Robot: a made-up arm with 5 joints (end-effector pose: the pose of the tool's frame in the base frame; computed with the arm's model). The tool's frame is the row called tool.
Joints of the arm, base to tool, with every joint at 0 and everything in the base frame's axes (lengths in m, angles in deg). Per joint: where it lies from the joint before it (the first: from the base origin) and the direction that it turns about. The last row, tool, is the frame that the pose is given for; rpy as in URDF.
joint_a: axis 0 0 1 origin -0.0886 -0.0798 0.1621
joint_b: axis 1 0 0 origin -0.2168 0.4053 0.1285
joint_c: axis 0 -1 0 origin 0.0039 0.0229 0.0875
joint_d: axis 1 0 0 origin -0.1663 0.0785 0.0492
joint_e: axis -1 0 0 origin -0.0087 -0.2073 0.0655
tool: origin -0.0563 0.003 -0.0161 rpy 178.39 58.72 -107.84
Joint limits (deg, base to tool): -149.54..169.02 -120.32..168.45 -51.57..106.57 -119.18..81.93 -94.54..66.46
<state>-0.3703 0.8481 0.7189 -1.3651 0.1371</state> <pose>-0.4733 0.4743 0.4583 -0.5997 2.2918 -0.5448</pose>
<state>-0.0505 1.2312 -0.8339 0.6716 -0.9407</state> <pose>-0.4673 0.0880 0.2905 1.2128 0.0216 2.2520</pose>
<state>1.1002 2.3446 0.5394 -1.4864 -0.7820</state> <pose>-0.4908 -0.4791 0.2652 -0.2696 1.0270 2.2950</pose>
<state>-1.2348 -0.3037 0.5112 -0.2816 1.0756</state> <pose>0.0787 0.5025 0.4304 0.2954 -2.4299 1.1807</pose>
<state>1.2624 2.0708 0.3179 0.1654 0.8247</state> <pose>-0.6033 -0.3912 0.1472 -0.7557 0.8362 2.4776</pose>
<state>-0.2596 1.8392 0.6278 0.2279 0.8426</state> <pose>-0.3904 0.4601 0.1746 0.0970 1.0528 0.7466</pose>
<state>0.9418 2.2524 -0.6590 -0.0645 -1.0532</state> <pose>-0.4450 -0.2178 0.0188 -1.2460 0.3561 -2.4539</pose>
